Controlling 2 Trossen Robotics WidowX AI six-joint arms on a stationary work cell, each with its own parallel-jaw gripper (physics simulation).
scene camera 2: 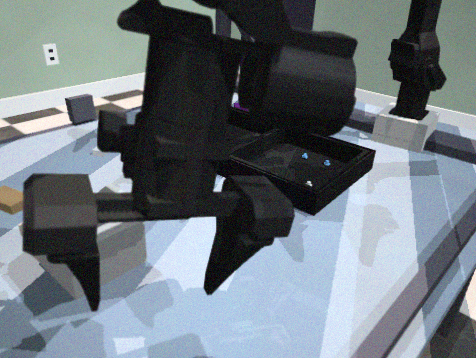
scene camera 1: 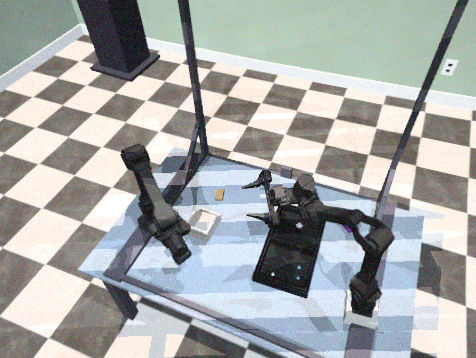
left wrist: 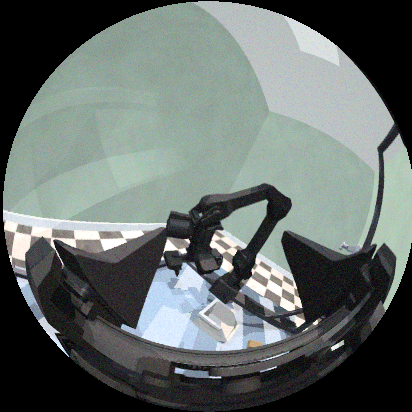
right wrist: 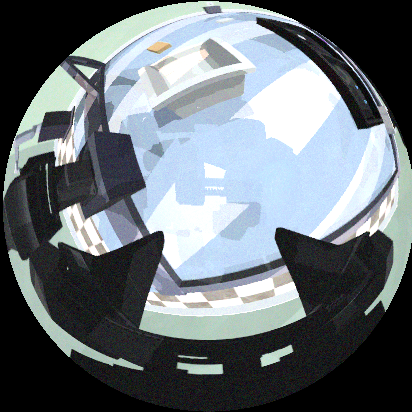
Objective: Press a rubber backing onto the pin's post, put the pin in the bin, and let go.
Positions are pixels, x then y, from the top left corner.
Labels:
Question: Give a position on a black two-compartment tray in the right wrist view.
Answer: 363,115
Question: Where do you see a white bin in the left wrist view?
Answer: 217,320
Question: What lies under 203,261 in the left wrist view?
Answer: My right gripper.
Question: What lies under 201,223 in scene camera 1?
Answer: A white bin.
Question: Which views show my left gripper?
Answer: Scene camera 1 and the left wrist view only.

